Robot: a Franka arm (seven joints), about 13 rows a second.
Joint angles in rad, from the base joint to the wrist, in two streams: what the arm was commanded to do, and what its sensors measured. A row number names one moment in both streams.
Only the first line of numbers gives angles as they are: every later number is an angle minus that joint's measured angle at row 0.
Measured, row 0:
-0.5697 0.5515 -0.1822 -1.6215 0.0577 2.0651 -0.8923
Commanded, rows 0 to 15:
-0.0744 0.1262 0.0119 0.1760 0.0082 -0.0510 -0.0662
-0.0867 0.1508 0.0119 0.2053 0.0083 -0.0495 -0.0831
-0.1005 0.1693 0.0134 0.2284 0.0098 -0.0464 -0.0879
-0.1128 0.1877 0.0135 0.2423 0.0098 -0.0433 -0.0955
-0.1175 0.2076 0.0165 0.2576 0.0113 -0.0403 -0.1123
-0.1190 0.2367 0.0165 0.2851 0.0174 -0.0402 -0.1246
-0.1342 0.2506 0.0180 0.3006 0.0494 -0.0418 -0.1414
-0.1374 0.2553 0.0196 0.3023 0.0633 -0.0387 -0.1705
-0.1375 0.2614 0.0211 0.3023 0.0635 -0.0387 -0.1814
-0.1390 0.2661 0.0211 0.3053 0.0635 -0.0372 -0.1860
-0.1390 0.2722 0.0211 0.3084 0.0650 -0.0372 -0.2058
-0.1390 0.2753 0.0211 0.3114 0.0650 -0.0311 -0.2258
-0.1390 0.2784 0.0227 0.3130 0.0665 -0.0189 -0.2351
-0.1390 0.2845 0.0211 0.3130 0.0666 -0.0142 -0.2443
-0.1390 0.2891 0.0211 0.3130 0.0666 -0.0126 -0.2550
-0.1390 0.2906 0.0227 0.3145 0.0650 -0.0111 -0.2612
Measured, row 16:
-0.1185 0.2668 0.0065 0.2750 0.0461 -0.0069 -0.2200
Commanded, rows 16 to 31:
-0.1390 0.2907 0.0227 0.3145 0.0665 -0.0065 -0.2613
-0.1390 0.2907 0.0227 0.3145 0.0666 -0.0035 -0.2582
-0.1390 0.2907 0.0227 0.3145 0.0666 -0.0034 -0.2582
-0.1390 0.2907 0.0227 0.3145 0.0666 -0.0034 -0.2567
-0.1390 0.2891 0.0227 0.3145 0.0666 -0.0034 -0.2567
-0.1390 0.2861 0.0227 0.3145 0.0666 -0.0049 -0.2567
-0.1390 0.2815 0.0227 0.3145 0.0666 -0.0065 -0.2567
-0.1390 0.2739 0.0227 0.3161 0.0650 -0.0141 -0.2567
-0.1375 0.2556 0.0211 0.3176 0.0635 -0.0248 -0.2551
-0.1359 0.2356 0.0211 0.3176 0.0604 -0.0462 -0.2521
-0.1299 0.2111 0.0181 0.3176 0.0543 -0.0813 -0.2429
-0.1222 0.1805 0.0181 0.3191 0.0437 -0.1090 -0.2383
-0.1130 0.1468 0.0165 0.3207 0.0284 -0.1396 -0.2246
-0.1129 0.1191 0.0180 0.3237 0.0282 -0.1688 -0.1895
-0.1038 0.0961 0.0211 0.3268 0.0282 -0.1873 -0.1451
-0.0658 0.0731 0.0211 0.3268 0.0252 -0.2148 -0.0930
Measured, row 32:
-0.1051 0.1268 0.0134 0.3407 0.0418 -0.1679 -0.1753
